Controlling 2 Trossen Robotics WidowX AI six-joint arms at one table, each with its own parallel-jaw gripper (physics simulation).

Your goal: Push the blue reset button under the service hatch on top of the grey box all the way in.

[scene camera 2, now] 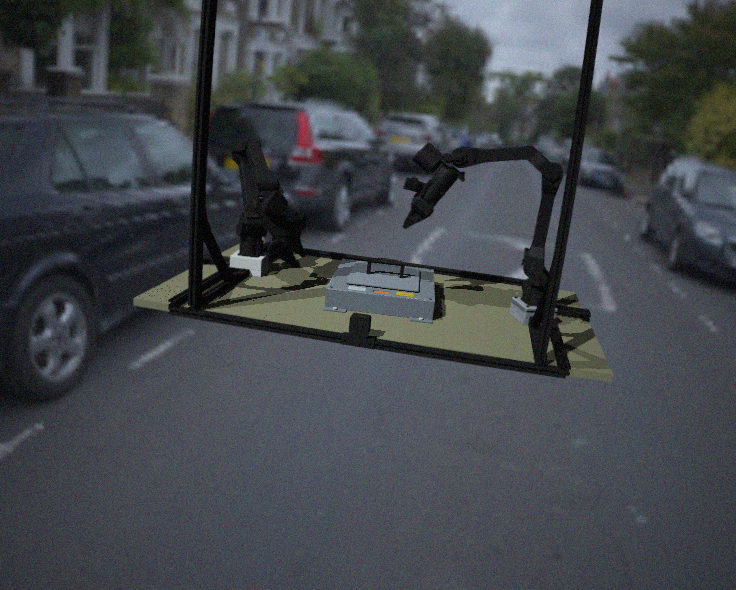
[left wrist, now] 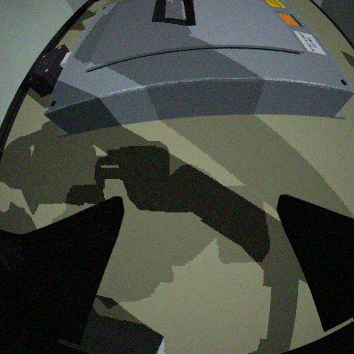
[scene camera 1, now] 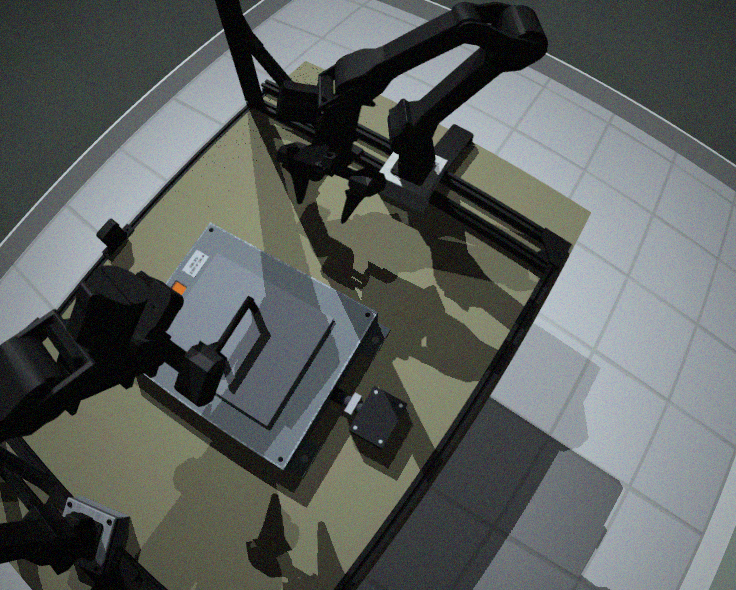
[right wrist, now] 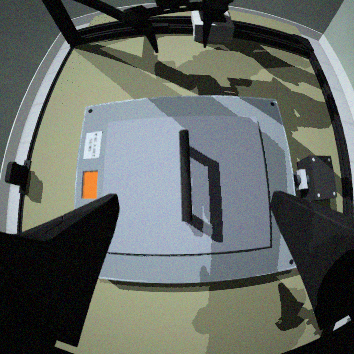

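The grey box (scene camera 1: 294, 276) (scene camera 2: 368, 302) (left wrist: 200, 97) (right wrist: 175, 270) stands mid-table. Its service hatch (scene camera 1: 208, 301) (left wrist: 225, 30) (right wrist: 145, 175) lies flat on top and looks closed, with a black bar handle (scene camera 1: 236, 320) (right wrist: 185, 175) standing up. The blue button does not show in any view. My right gripper (scene camera 2: 406, 225) (right wrist: 197, 200) is open and empty above the box, pointing down at a slant; its fingertips sit either side of the handle in the right wrist view, well above it. My left gripper (scene camera 1: 321, 211) (left wrist: 203, 204) (right wrist: 180, 49) is open and empty, beyond the box on its own arm's side.
An orange label (scene camera 1: 178, 288) (right wrist: 90, 185) and a white label (scene camera 1: 195, 263) (right wrist: 93, 145) line one edge of the box top. A small dark box (scene camera 1: 377, 417) (right wrist: 317, 177) sits beside the opposite edge. Black rails frame the table; a black block (scene camera 1: 111, 233) (scene camera 2: 360, 326) stands on one rail.
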